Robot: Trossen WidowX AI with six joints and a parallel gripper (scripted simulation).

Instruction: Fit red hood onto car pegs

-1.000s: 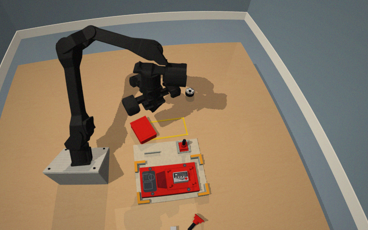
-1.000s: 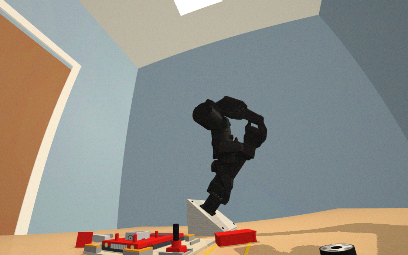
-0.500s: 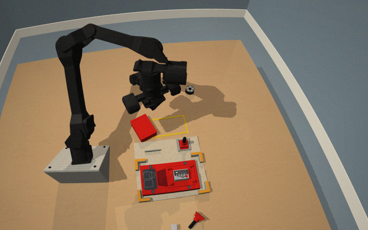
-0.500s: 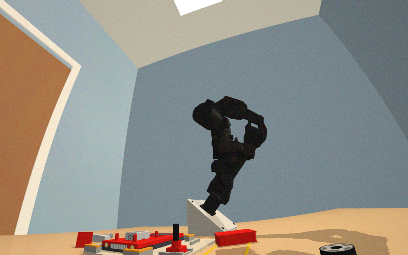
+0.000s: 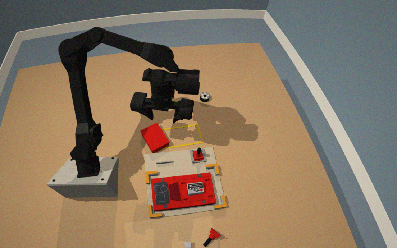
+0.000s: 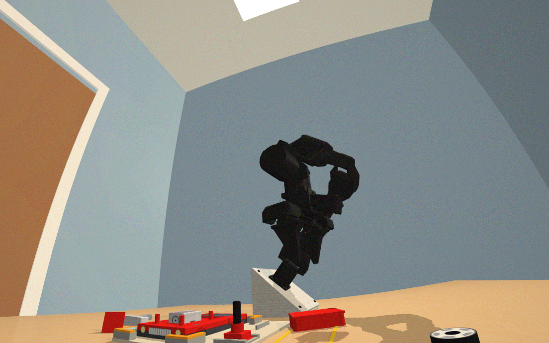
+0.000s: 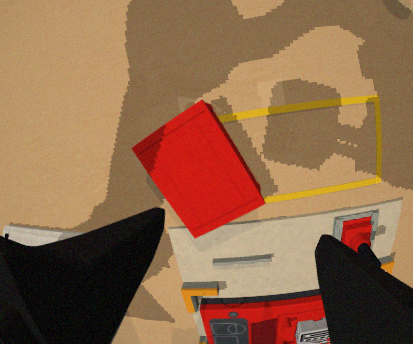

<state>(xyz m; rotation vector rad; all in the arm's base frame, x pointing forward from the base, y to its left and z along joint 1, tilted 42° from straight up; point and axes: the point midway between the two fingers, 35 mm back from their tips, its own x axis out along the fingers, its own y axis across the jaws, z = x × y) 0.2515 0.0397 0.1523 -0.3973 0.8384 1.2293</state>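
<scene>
The red hood is 3 cm behind my gripper tip and 10 cm below it. Also, from my gripper tip: grey holder: 10 cm ahead, 10 cm to the right, 8 cm below; then black wheel: 19 cm ahead, 16 cm to the left, 11 cm below; then grey engine block: 7 cm ahead, 22 cm to the right, 9 cm below.
</scene>
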